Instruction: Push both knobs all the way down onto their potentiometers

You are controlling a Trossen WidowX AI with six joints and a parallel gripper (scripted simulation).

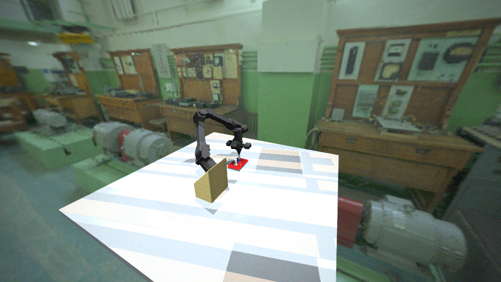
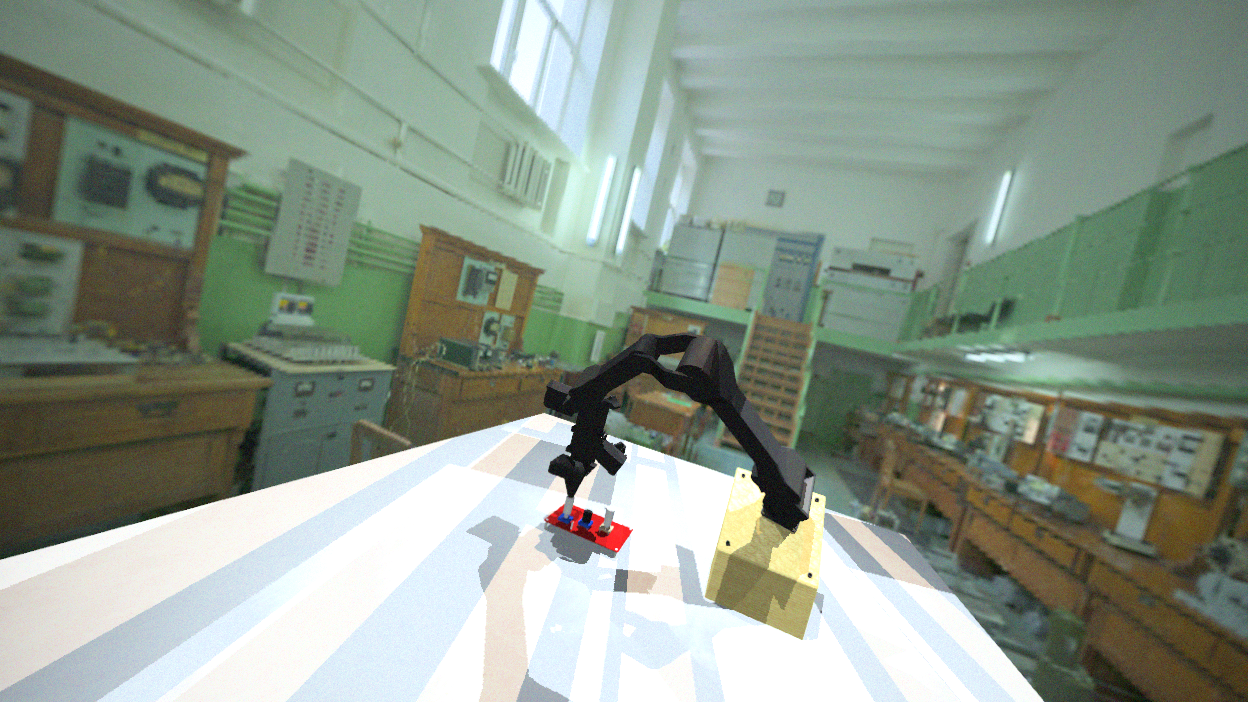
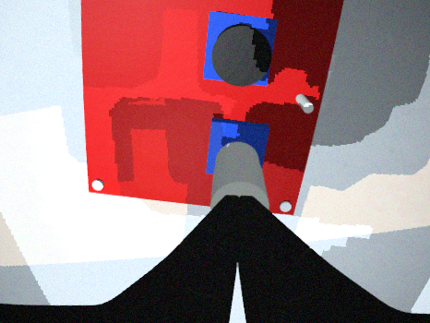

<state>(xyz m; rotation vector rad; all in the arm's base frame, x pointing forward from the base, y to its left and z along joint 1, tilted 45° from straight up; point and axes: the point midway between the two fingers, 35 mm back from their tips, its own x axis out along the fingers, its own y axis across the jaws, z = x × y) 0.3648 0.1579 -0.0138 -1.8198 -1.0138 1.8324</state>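
The beige component is 8 cm behind my gripper tip, 3 cm to the right of it and 2 cm below it.
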